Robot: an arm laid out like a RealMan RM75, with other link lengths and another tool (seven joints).
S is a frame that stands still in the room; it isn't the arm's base.
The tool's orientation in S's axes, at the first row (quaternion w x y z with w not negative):
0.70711 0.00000 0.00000 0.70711
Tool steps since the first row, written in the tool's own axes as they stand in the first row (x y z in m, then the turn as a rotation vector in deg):
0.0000 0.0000 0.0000 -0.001 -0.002 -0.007
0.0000 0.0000 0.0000 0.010 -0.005 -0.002
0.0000 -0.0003 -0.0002 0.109 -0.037 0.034
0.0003 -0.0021 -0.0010 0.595 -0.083 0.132
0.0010 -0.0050 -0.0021 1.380 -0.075 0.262
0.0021 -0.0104 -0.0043 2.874 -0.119 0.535
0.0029 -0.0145 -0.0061 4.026 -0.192 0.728
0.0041 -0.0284 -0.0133 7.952 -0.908 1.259
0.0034 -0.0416 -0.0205 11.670 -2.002 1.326
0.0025 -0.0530 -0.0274 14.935 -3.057 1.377
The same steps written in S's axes. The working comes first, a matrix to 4 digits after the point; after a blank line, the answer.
The tool's axes in the first row as the columns of a matrix, in S's axes (used below as rounded here):
0.0000 -1.0000 0.0000
1.0000 0.0000 0.0000
0.0000 0.0000 1.0000

0.0000 0.0000 0.0000 0.002 -0.001 -0.007
0.0000 0.0000 0.0000 0.005 0.010 -0.002
0.0003 0.0000 -0.0002 0.037 0.109 0.034
0.0021 0.0003 -0.0010 0.083 0.595 0.132
0.0050 0.0010 -0.0021 0.075 1.380 0.262
0.0104 0.0021 -0.0043 0.119 2.874 0.535
0.0145 0.0029 -0.0061 0.192 4.026 0.728
0.0284 0.0041 -0.0133 0.908 7.952 1.259
0.0416 0.0034 -0.0205 2.002 11.670 1.326
0.0530 0.0025 -0.0274 3.057 14.935 1.377

